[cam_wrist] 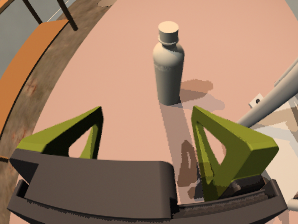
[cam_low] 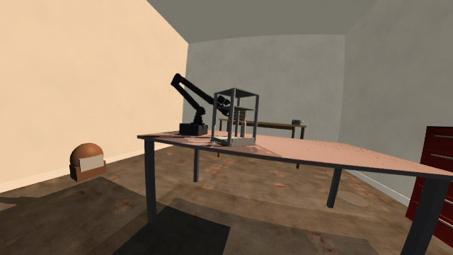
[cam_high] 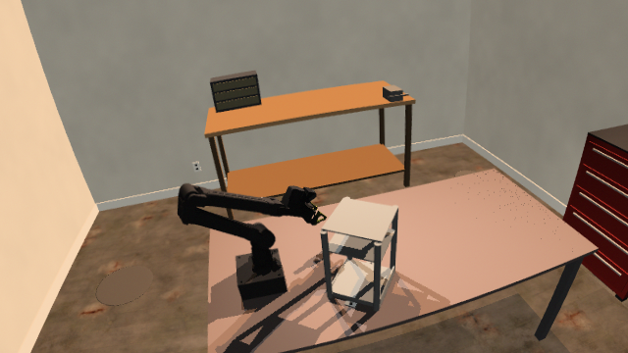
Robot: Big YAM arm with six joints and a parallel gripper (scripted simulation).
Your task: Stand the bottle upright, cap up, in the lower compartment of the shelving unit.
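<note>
My gripper is now 12 cm short of the pale bottle, 7 cm above it and 3 cm to the right of it. The rest, counted from my hand: shelving unit: 29 cm to the right, 13 cm ahead, 2 cm below.
</note>
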